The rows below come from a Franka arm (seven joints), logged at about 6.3 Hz.
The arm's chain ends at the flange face. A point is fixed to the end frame.
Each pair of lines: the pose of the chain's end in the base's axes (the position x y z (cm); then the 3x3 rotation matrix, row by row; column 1 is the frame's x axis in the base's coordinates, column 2 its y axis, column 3 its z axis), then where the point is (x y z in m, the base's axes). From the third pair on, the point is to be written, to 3 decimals.
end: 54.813 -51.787 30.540; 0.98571 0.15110 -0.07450; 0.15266 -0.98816 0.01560; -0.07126 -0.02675 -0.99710
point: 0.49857 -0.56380 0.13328
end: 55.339 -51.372 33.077; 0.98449 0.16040 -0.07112; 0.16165 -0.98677 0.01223; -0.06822 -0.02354 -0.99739
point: 0.50487 -0.56057 0.15860
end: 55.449 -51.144 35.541; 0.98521 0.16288 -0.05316; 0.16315 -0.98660 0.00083; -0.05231 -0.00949 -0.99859
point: 0.509 -0.560 0.183
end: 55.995 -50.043 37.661; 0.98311 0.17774 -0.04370; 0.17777 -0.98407 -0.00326; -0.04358 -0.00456 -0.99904
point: 0.517 -0.551 0.204
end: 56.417 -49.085 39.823; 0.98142 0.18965 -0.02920; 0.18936 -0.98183 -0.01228; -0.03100 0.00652 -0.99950
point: 0.524 -0.543 0.225
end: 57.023 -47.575 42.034; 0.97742 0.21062 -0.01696; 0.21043 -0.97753 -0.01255; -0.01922 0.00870 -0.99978
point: 0.534 -0.529 0.247
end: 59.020 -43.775 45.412; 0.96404 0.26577 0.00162; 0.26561 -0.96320 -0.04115; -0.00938 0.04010 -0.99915
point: 0.560 -0.497 0.282
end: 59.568 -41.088 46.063; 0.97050 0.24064 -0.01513; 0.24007 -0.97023 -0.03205; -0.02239 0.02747 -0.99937
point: 0.561 -0.468 0.288
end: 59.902 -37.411 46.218; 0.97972 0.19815 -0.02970; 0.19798 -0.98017 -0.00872; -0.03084 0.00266 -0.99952
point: 0.560 -0.426 0.289
